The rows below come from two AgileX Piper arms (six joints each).
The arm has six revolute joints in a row. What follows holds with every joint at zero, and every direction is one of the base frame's.
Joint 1 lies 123.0 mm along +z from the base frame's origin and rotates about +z.
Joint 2 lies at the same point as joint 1 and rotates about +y.
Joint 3 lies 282.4 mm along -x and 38.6 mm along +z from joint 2 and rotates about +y.
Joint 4 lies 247.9 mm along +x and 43.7 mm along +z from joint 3 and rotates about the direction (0.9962, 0, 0.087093).
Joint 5 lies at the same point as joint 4 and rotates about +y.
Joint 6 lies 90.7 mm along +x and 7.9 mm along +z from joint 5 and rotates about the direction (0.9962, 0, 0.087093).
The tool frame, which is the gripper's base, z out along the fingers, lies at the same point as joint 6; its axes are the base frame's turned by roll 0.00, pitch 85.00 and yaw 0.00 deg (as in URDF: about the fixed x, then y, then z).
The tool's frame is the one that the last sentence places.
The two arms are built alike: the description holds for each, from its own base.
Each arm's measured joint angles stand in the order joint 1, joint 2, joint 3, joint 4, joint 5, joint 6.
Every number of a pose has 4 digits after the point. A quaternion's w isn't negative.
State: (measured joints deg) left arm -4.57 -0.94 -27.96 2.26 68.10 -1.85; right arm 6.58 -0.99 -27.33 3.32 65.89 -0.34
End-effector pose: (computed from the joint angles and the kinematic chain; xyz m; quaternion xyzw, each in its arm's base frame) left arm -0.0115 0.0043 0.2639 0.0189 0.8834 -0.0066 0.4682; right arm -0.0094 0.0038 0.2639 -0.0552 0.8749 0.0550 0.4780
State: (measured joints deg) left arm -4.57 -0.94 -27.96 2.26 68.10 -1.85; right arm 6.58 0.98 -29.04 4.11 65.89 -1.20
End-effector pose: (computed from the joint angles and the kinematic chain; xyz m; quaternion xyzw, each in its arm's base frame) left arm -0.0115 0.0043 0.2639 0.0189 0.8834 -0.0066 0.4682; right arm -0.0078 0.0051 0.2724 -0.0623 0.8753 0.0582 0.4759
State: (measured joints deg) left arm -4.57 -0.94 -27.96 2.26 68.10 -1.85; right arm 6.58 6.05 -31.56 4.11 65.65 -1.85
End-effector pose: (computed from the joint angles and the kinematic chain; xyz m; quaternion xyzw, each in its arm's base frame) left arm -0.0115 0.0043 0.2639 0.0189 0.8834 -0.0066 0.4682; right arm 0.0018 0.0062 0.2851 -0.0671 0.8845 0.0548 0.4585
